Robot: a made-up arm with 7 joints.
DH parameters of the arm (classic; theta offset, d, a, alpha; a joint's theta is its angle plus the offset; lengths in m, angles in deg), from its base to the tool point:
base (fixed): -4.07 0 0 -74.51
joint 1: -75.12 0.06 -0.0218 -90
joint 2: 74 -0.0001 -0.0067 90
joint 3: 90 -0.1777 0.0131 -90
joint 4: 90 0.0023 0.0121 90
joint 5: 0 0.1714 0 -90
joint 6: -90 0 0.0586 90
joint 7: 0 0 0 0
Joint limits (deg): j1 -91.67..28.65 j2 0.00..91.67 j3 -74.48..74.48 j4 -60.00..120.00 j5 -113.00..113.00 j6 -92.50..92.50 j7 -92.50..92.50
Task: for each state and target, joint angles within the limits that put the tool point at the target. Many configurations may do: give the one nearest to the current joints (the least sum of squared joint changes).
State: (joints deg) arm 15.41 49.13 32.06 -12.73 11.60 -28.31 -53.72
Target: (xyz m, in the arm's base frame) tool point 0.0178 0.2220 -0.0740
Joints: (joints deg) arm 28.65 1.49 57.57 -33.28 4.51 -51.13 -53.72
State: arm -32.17 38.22 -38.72 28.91 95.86 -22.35 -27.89
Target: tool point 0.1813 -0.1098 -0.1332
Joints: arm -37.81 15.83 -49.85 -11.17 91.14 -25.99 -27.89
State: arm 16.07 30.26 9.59 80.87 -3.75 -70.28 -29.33
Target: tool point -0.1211 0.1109 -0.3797
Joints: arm 9.43 4.45 7.34 87.75 -2.20 -37.94 -29.33
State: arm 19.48 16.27 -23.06 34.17 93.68 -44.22 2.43
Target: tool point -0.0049 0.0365 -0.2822
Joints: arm 27.90 21.18 -22.08 -1.50 84.80 -54.28 2.43
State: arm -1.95 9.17 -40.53 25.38 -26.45 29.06 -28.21
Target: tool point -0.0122 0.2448 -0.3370
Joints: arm 9.27 43.99 -31.66 37.66 -24.20 33.06 -28.21
